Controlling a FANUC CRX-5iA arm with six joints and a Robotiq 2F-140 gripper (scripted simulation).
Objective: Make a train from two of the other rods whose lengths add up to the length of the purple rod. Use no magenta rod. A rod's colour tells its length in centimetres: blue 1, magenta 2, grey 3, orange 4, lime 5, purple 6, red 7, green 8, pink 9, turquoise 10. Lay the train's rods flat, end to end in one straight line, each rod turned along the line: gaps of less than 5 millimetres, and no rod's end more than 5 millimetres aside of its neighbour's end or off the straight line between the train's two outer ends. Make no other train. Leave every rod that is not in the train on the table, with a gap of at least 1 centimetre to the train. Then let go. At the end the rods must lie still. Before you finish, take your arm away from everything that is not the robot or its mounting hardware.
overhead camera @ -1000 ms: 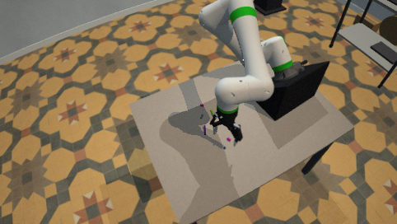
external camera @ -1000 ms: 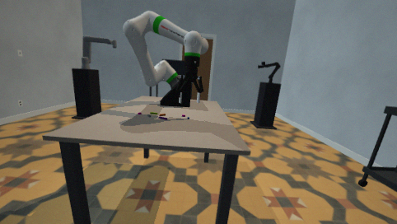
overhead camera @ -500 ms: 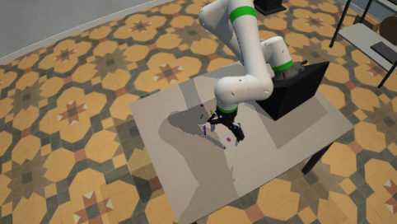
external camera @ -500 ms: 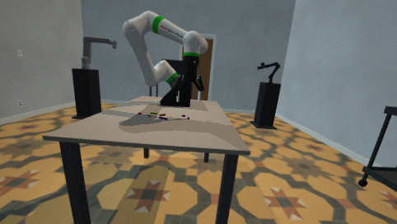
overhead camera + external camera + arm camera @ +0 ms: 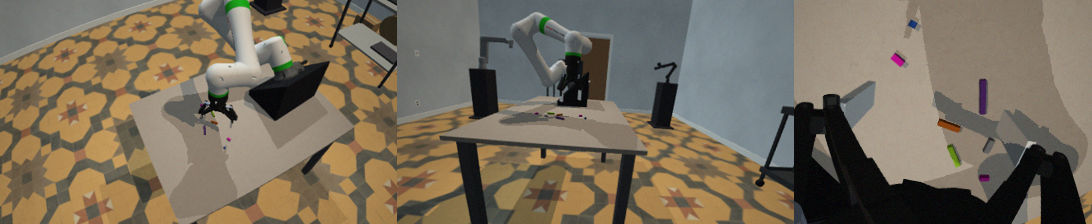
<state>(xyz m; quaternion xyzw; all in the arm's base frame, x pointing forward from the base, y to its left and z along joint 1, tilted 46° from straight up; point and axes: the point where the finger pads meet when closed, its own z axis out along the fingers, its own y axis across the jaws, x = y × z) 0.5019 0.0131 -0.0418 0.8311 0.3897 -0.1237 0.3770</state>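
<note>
Now: the lime rod 140 mm to the right of my hand, 120 mm below it and 50 mm behind it. Round my hand: orange rod 120 mm below, 80 mm to the right, 20 mm behind; then blue rod 120 mm below, 100 mm to the left, 10 mm ahead; then purple rod 120 mm below, 60 mm to the right, 50 mm ahead.
</note>
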